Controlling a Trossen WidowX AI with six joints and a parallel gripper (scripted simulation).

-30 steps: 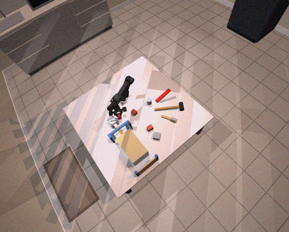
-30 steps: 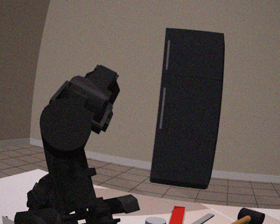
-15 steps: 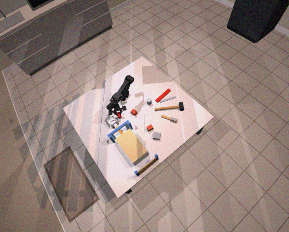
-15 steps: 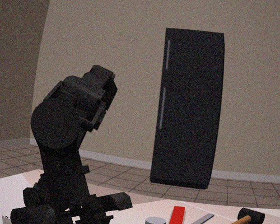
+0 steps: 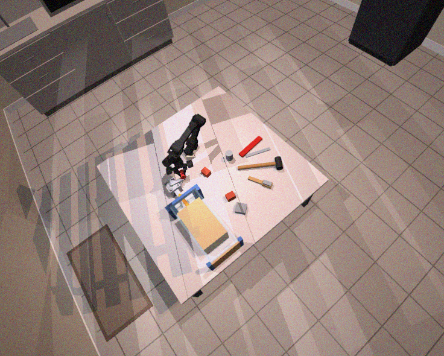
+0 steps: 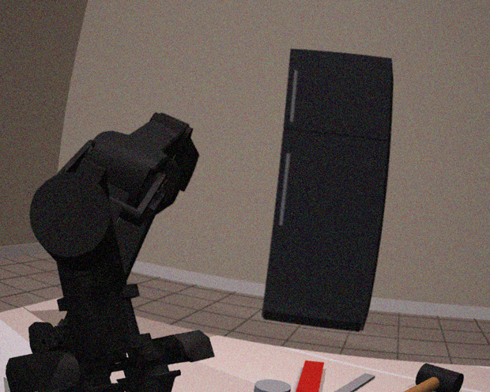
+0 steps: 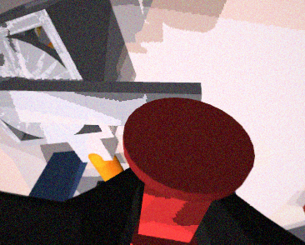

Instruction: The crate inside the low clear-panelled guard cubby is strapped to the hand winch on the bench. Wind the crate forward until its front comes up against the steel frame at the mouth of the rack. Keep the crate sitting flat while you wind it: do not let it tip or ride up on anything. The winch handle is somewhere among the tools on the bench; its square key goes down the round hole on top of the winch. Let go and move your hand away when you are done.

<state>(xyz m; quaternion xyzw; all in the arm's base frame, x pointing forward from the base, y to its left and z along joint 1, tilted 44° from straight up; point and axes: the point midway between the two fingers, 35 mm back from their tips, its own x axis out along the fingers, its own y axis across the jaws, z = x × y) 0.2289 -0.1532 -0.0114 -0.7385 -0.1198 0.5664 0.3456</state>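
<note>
Right now my gripper tip is 3 cm to the left of the winch handle, 3 cm above it and 1 cm past it. From my gripper tip the other things lie so: clear-panelled cubby (38 cm ahead, 4 cm to the right, 2 cm below); grey hand winch (11 cm to the right, 10 cm below, 3 cm behind); red knob (1 cm behind).
</note>
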